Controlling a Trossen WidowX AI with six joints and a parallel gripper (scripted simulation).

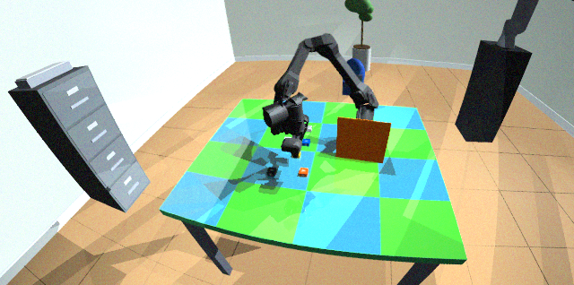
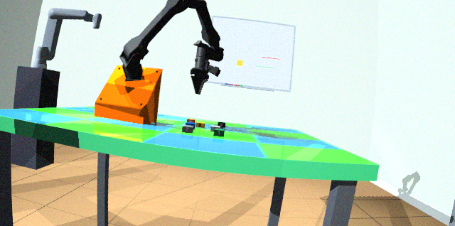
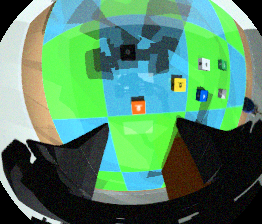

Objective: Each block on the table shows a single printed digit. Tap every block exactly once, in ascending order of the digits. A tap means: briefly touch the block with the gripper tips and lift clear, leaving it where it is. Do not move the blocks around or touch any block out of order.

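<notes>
Now: the black block 110 mm ahead of my gripper tip, 10 mm to the left of it and 120 mm below it. Round my gripper tip: orange block 20 mm behind, 120 mm below; then blue block 190 mm to the right, 120 mm below; then yellow block 30 mm ahead, 110 mm to the right, 120 mm below.
</notes>
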